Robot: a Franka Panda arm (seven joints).
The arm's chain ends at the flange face. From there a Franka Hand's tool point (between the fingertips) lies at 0.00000 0.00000 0.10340 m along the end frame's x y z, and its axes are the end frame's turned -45 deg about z.
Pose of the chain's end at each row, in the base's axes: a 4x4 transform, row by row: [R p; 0 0 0 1], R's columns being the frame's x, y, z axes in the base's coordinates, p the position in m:
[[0.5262, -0.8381, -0.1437, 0.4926], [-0.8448, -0.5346, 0.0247, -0.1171], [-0.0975, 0.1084, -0.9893, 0.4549], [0, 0, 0, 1]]
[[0.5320, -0.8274, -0.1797, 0.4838], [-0.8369, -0.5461, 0.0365, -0.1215], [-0.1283, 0.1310, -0.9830, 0.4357], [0, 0, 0, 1]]
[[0.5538, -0.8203, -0.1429, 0.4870], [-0.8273, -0.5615, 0.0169, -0.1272], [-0.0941, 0.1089, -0.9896, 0.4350], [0, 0, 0, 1]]
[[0.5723, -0.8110, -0.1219, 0.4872], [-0.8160, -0.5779, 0.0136, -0.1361], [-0.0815, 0.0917, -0.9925, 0.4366], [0, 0, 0, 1]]
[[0.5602, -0.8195, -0.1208, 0.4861], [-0.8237, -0.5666, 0.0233, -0.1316], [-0.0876, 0.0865, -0.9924, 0.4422], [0, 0, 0, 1]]
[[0.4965, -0.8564, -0.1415, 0.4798], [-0.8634, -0.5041, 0.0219, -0.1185], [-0.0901, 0.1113, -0.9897, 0.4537], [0, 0, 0, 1]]
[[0.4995, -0.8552, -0.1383, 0.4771], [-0.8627, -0.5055, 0.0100, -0.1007], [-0.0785, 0.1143, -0.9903, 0.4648], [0, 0, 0, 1]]
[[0.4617, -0.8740, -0.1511, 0.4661], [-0.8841, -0.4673, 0.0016, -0.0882], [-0.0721, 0.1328, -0.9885, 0.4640], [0, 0, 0, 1]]
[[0.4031, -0.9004, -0.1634, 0.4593], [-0.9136, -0.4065, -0.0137, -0.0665], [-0.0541, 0.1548, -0.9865, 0.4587], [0, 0, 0, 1]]
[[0.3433, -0.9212, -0.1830, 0.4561], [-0.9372, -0.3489, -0.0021, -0.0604], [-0.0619, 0.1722, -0.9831, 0.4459], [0, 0, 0, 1]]
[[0.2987, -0.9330, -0.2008, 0.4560], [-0.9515, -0.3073, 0.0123, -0.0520], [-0.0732, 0.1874, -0.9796, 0.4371], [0, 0, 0, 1]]
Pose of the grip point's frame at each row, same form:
[[0.9647, -0.2205, -0.1437, 0.4777], [-0.2193, -0.9754, 0.0247, -0.1145], [-0.1456, 0.0077, -0.9893, 0.3526], [0, 0, 0, 1]]
[[0.9612, -0.2089, -0.1797, 0.4652], [-0.2056, -0.9779, 0.0365, -0.1177], [-0.1834, 0.0019, -0.9830, 0.3341], [0, 0, 0, 1]]
[[0.9716, -0.1884, -0.1429, 0.4722], [-0.1879, -0.9820, 0.0169, -0.1255], [-0.1435, 0.0105, -0.9896, 0.3327], [0, 0, 0, 1]]
[[0.9781, -0.1688, -0.1219, 0.4746], [-0.1684, -0.9856, 0.0136, -0.1347], [-0.1225, 0.0072, -0.9925, 0.3340], [0, 0, 0, 1]]
[[0.9756, -0.1834, -0.1208, 0.4736], [-0.1818, -0.9831, 0.0233, -0.1292], [-0.1231, -0.0008, -0.9924, 0.3396], [0, 0, 0, 1]]
[[0.9566, -0.2545, -0.1415, 0.4652], [-0.2541, -0.9670, 0.0219, -0.1162], [-0.1424, 0.0150, -0.9897, 0.3514], [0, 0, 0, 1]]
[[0.9579, -0.2515, -0.1383, 0.4628], [-0.2526, -0.9675, 0.0100, -0.0997], [-0.1363, 0.0253, -0.9903, 0.3624], [0, 0, 0, 1]]
[[0.9445, -0.2915, -0.1511, 0.4505], [-0.2947, -0.9556, 0.0016, -0.0880], [-0.1449, 0.0429, -0.9885, 0.3618], [0, 0, 0, 1]]
[[0.9217, -0.3516, -0.1634, 0.4424], [-0.3586, -0.9335, -0.0137, -0.0679], [-0.1477, 0.0712, -0.9865, 0.3567], [0, 0, 0, 1]]
[[0.8941, -0.4086, -0.1830, 0.4372], [-0.4160, -0.9094, -0.0021, -0.0606], [-0.1655, 0.0780, -0.9831, 0.3442], [0, 0, 0, 1]]
[[0.8709, -0.4485, -0.2008, 0.4352], [-0.4555, -0.8901, 0.0123, -0.0507], [-0.1843, 0.0808, -0.9796, 0.3358], [0, 0, 0, 1]]

